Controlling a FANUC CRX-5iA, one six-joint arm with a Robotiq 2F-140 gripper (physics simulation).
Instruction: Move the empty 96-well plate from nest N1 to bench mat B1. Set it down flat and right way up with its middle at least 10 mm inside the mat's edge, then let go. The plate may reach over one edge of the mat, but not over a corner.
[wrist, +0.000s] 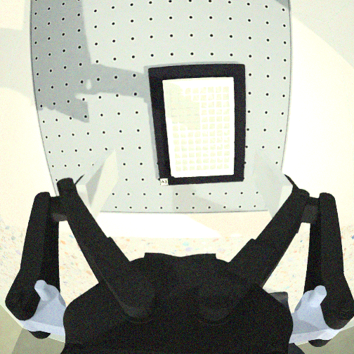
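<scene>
The white 96-well plate (202, 127) lies flat in a black rectangular nest (239, 125) on the perforated grey board. A small label marked A1 (164, 182) sits at the nest's lower left corner. My gripper (184, 163) is open, with its two pale finger pads wide apart at the lower left and lower right of the nest. Nothing is between the pads, and the plate lies ahead of them in the view. Bench mat B1 does not show in the wrist view.
The perforated grey board (115, 117) carries the nest. The shadow of the arm falls across the board's upper left. A pale surface surrounds the board, and a speckled floor (200, 245) shows below its near edge.
</scene>
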